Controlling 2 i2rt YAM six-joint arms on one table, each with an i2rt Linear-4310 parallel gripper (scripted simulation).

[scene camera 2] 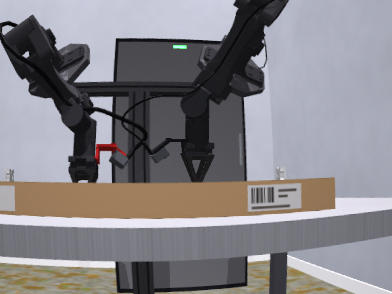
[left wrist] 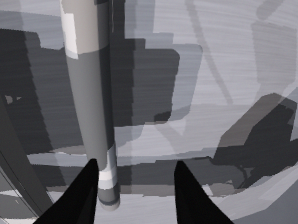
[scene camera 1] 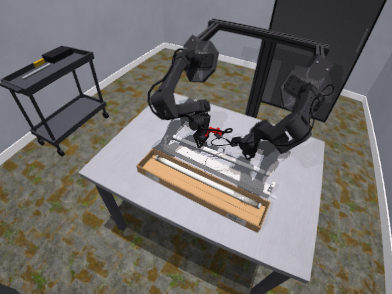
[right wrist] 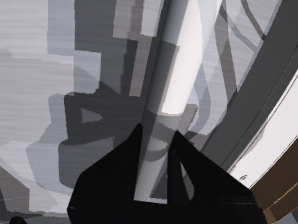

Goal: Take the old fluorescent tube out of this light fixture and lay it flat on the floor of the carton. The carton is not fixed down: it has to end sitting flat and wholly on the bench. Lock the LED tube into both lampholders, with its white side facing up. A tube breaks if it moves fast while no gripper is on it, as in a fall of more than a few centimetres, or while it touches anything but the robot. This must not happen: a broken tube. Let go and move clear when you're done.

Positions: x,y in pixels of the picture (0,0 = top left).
Labels:
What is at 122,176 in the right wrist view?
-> My right gripper.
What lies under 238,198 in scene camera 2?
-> A carton.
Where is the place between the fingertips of my left gripper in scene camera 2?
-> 196,183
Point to a light fixture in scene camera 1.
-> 250,183

